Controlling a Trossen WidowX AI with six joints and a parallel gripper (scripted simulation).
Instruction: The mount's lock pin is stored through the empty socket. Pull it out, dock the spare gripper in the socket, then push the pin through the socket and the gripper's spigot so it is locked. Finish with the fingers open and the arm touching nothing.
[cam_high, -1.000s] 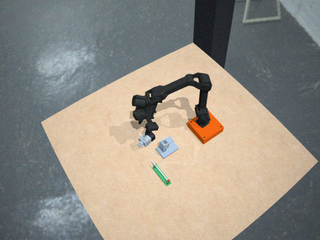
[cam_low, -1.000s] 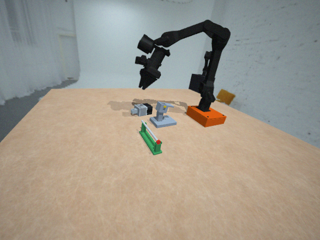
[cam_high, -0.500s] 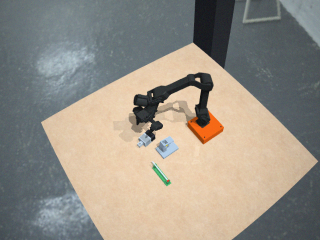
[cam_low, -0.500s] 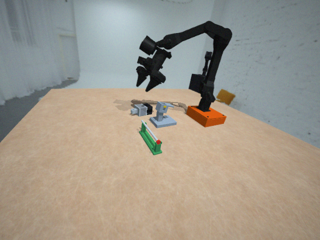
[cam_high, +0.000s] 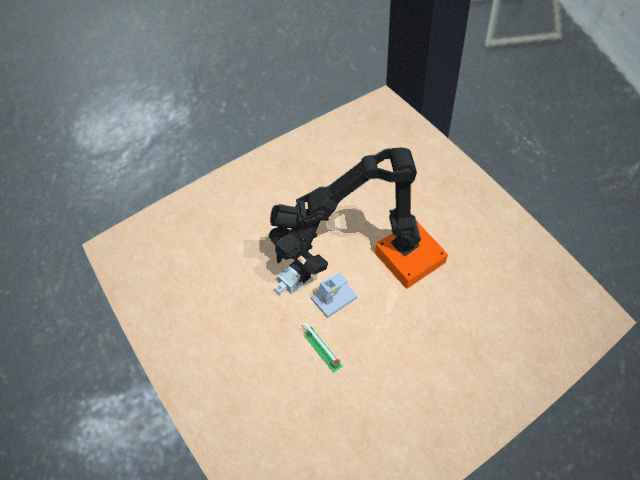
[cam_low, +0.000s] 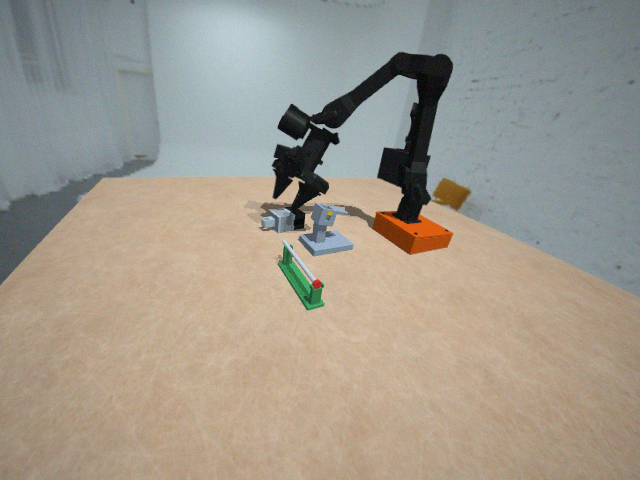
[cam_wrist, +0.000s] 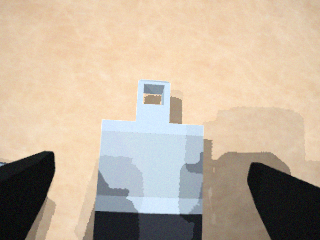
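The spare gripper is 4 cm below my gripper tip. Also, from my gripper tip: mount (6 cm behind, 12 cm to the left, 2 cm below); green cradle (6 cm ahead, 23 cm to the left, 4 cm below).
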